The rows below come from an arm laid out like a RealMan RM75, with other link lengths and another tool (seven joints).
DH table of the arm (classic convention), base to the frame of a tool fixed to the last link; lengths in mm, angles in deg. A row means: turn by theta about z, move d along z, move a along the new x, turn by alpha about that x. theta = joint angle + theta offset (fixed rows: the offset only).
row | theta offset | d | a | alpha
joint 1 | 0 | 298.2 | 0 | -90
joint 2 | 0 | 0 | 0 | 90
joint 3 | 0 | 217.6 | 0 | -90
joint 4 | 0 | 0 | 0 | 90
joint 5 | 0 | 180.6 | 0 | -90
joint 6 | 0 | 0 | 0 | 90
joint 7 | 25.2 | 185.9 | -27.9 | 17.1
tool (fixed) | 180 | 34.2 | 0 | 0
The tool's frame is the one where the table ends.
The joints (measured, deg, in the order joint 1, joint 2, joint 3, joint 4, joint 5, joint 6, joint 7), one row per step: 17.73, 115.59, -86.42, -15.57, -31.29, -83.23, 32.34; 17.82, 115.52, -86.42, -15.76, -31.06, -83.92, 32.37; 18.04, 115.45, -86.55, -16.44, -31.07, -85.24, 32.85; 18.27, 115.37, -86.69, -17.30, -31.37, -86.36, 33.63; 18.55, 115.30, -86.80, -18.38, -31.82, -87.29, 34.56; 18.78, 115.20, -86.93, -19.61, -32.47, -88.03, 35.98; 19.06, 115.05, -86.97, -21.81, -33.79, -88.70, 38.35; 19.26, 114.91, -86.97, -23.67, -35.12, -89.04, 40.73
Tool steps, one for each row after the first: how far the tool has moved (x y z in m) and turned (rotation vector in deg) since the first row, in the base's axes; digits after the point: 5 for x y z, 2 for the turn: -0.00303, -0.00026, 0.00250, 0.33, 0.44, 0.75; -0.01096, -0.00133, 0.00550, 0.38, 1.39, 2.61; -0.01910, -0.00245, 0.00754, 0.05, 2.31, 4.48; -0.02783, -0.00331, 0.00926, -0.42, 3.16, 6.43; -0.03614, -0.00426, 0.01026, -1.35, 4.11, 8.22; -0.04824, -0.00541, 0.01112, -2.98, 5.26, 10.73; -0.05733, -0.00649, 0.01083, -4.80, 6.13, 12.51
